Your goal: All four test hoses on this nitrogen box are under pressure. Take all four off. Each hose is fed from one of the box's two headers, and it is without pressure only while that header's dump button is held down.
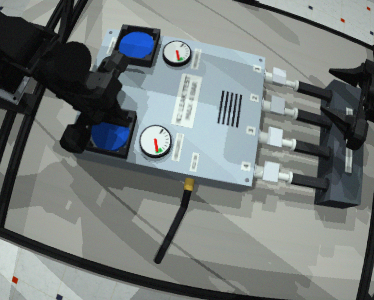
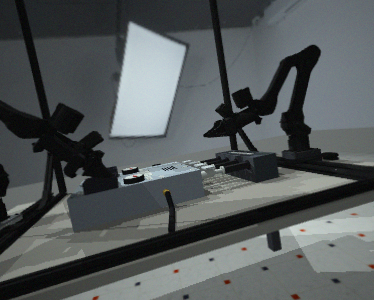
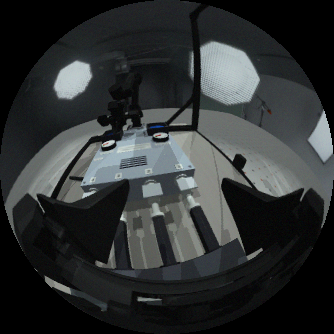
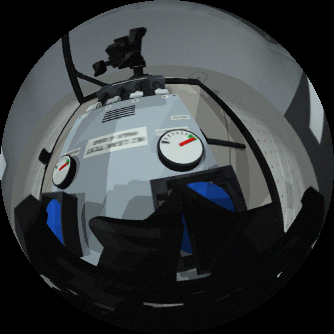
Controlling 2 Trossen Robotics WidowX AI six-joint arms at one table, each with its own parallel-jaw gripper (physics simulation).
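Frame: origin at the left arm's base, x ahead, y left, z up, level; metres.
Where they show: left gripper, fingertip midpoint: [image 1: 324, 87] [image 2: 205, 136] [image 3: 176, 183] [image 4: 105, 71]; right gripper, fingertip midpoint: [image 1: 128, 125] [image 3: 114, 135] [image 4: 179, 188]; left arm's base at its link origin: [image 2: 300, 150] [image 4: 138, 75]; right arm's base at its link origin: [image 1: 11, 78] [image 3: 136, 125].
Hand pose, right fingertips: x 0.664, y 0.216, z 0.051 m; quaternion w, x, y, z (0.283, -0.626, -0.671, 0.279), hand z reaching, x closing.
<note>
Each offset is from my right fingertips to the top centre of the thing. "spot": to the spot under its first point.
The pale blue nitrogen box [image 1: 215, 155] [image 2: 135, 202] [image 3: 167, 157] has two blue dump buttons in black housings: one upper {0.072 m ahead, 0.162 m right, 0.003 m down} [image 1: 136, 45] [image 4: 54, 215], one lower {0.027 m ahead, 0.023 m left, 0.003 m down} [image 1: 110, 136] [image 4: 212, 192]. My right gripper [image 1: 121, 117] [image 2: 107, 175] [image 4: 179, 188] is shut and empty, its tips at the lower button; whether they press it is unclear. Four black hoses, numbered 1 {0.323 m back, 0.265 m right, 0.034 m down} [image 1: 315, 90] [image 3: 204, 227], 2 [image 1: 311, 118] [image 3: 164, 240], 3 [image 1: 312, 148] and 4 {spot: 0.360 m back, 0.061 m right, 0.034 m down} [image 1: 308, 181], sit at the box's white couplings. My left gripper [image 1: 326, 89] [image 2: 205, 135] [image 3: 176, 183] is open and empty, above the hoses.
A dark block {spot: 0.432 m back, 0.079 m right, 0.019 m down} [image 1: 340, 185] [image 2: 262, 167] holds the hoses' far ends. Two round gauges [image 1: 177, 53] [image 1: 155, 141] have red needles pointing near green marks. A black supply hose {spot: 0.151 m back, 0.135 m left, 0.085 m down} [image 1: 171, 232] [image 2: 171, 215] with a brass fitting leaves the box's side. A black frame [image 1: 90, 265] borders the table.
</note>
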